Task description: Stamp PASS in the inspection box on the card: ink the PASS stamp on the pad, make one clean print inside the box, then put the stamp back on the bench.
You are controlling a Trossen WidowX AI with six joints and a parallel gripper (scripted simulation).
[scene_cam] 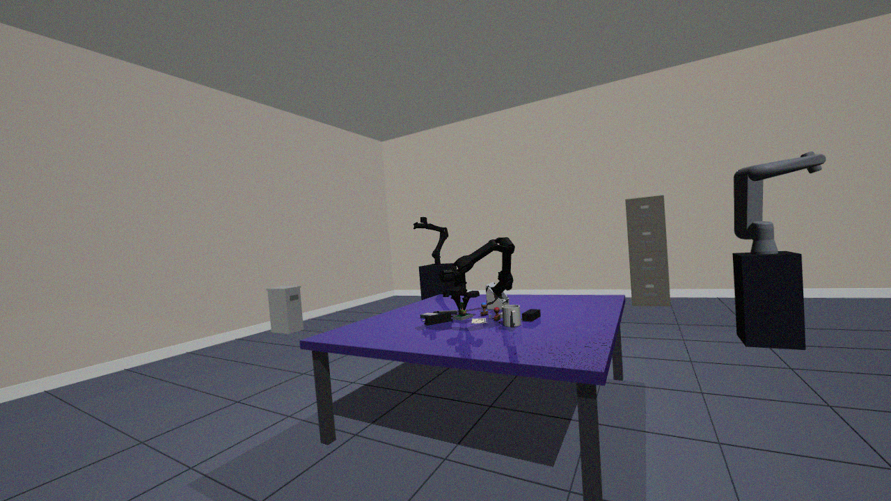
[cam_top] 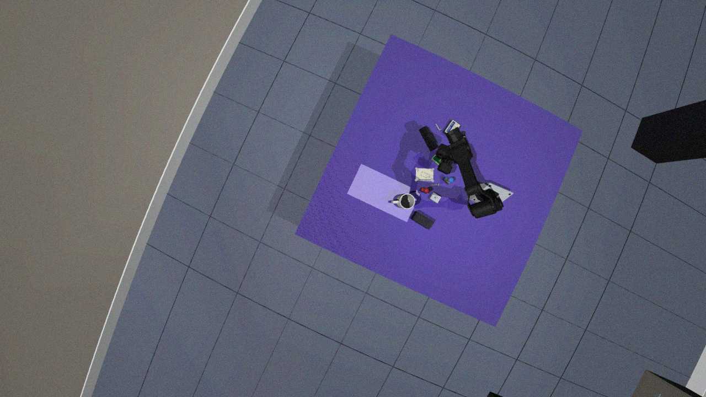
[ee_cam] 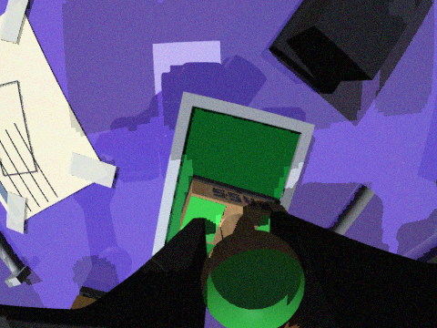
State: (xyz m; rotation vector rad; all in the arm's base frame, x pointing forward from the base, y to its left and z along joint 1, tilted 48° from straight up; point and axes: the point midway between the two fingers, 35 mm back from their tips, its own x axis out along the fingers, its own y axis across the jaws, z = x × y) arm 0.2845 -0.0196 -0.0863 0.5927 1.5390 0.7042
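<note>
Now: gripper tip 4 cm above the green ink pad. From my gripper tip the other things lie so: yellow stamp 9 cm behind, 5 cm to the right, 2 cm below; then green stamp right at my gripper tip; then blue stamp 8 cm behind, 9 cm to the left, 2 cm below.
</note>
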